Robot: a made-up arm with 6 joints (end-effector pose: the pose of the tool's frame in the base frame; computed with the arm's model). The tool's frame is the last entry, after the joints. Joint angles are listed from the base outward.
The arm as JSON. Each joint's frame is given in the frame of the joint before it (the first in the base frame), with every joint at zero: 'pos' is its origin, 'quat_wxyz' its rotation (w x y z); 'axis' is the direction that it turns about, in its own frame. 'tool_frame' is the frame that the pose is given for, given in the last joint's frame.
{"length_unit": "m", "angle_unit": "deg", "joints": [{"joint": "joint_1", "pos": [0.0, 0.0, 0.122], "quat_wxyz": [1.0, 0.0, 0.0, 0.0], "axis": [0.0, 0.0, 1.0]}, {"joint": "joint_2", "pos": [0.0, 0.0, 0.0], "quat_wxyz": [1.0, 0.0, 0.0, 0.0], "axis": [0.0, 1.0, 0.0]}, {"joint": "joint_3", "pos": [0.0, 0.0, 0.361], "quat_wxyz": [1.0, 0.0, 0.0, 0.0], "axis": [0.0, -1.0, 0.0]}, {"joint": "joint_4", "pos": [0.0, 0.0, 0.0], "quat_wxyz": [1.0, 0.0, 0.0, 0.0], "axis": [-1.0, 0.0, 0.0]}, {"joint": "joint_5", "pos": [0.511, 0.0, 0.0], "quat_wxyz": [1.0, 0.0, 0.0, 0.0], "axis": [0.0, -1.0, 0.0]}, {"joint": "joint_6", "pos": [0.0, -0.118, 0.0], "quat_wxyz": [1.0, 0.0, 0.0, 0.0], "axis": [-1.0, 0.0, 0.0]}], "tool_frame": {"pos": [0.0, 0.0, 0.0], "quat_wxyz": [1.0, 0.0, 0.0, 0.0]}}
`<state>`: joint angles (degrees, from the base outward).
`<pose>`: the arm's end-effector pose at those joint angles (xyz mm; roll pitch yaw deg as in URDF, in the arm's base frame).
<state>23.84 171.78 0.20 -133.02 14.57 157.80</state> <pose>-459.2 -114.9 -224.8 155.85 -1.61 -145.56</pose>
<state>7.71 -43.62 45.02 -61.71 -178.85 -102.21</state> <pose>-124.3 -73.3 891.7 169.33 88.70 136.53</pose>
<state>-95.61 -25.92 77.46 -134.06 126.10 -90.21</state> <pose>100.6 184.6 963.4 -79.10 26.31 -135.98</pose>
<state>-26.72 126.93 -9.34 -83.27 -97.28 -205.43</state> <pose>-150.6 60.3 -363.5 72.18 -9.88 62.63</pose>
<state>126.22 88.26 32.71 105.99 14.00 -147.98</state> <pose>-465.5 580.6 -224.3 63.05 56.91 151.43</pose>
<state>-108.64 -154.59 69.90 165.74 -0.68 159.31</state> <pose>267.9 436.3 -582.9 -144.88 45.15 71.60</pose>
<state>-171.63 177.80 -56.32 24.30 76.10 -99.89</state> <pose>305.9 153.7 146.8 -94.88 18.90 -16.60</pose>
